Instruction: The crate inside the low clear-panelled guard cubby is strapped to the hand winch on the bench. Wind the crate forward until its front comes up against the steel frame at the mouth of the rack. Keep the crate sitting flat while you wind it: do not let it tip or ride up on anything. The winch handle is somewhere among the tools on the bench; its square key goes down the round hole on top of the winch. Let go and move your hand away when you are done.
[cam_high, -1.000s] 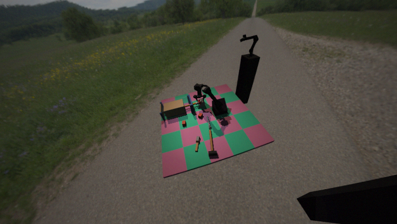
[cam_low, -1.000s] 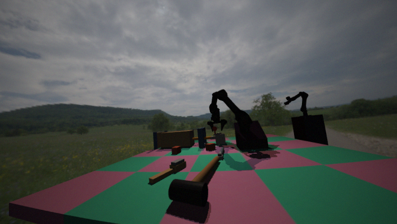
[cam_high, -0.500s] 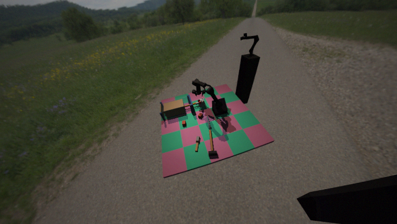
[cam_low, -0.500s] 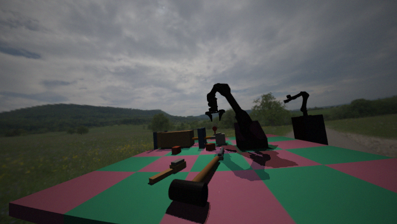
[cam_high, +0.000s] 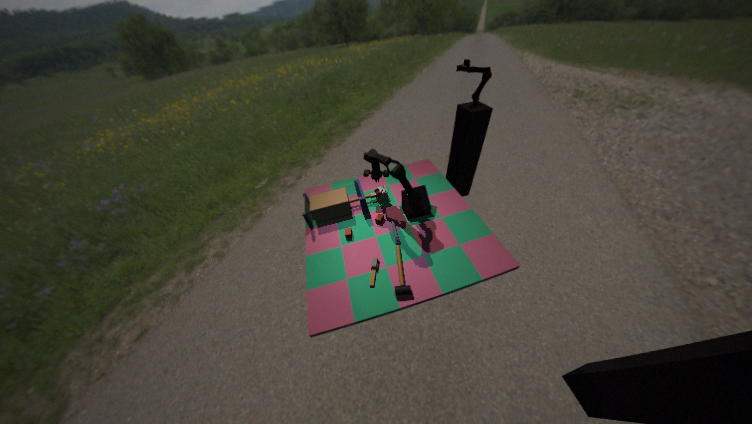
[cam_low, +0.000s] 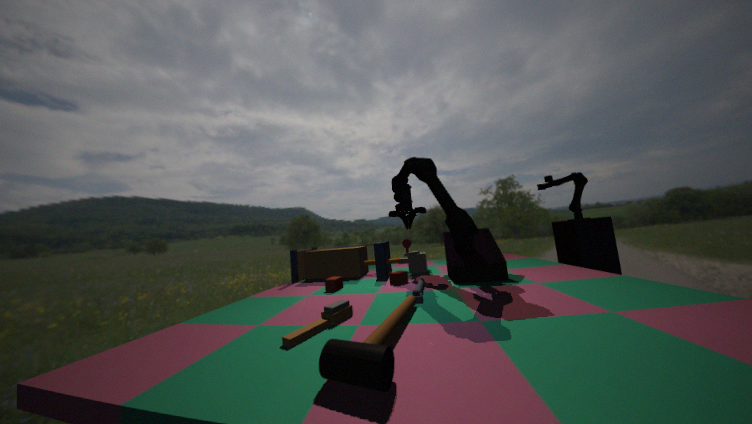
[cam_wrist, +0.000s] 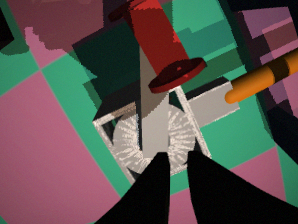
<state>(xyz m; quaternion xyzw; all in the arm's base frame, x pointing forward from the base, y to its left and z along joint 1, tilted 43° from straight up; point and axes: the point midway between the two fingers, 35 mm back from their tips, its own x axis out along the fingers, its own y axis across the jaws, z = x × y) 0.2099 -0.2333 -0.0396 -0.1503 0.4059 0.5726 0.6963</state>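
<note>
My gripper tip is 8 cm above the red knob, 4 cm to the right of it and 1 cm short of it. From my gripper tip the other things lie so: grey winch: 18 cm below, 6 cm to the right, 4 cm behind; frame: 13 cm ahead, 11 cm below, 5 cm to the right; winch handle: 11 cm below, 1 cm to the left.
</note>
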